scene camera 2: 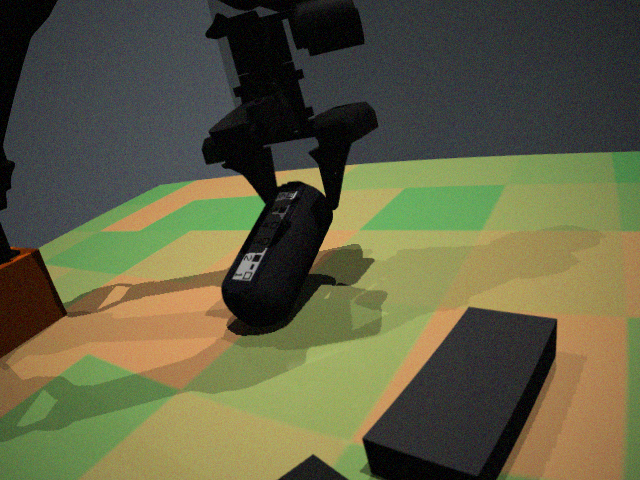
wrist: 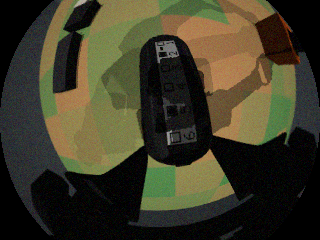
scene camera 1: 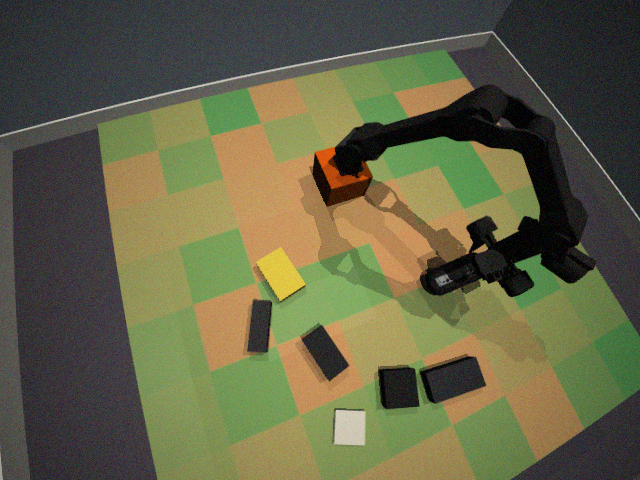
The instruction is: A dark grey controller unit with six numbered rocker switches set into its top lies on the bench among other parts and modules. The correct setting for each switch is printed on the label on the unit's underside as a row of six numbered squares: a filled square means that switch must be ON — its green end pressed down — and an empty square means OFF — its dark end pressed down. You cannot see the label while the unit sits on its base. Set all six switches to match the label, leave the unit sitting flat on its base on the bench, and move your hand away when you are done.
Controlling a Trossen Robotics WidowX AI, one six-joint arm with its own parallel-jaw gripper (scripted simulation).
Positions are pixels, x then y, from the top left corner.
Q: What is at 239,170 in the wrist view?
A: My gripper.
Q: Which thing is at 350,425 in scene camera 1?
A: A white tile.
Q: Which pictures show the dark block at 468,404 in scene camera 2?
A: Scene camera 2, the wrist view and scene camera 1: all of them.
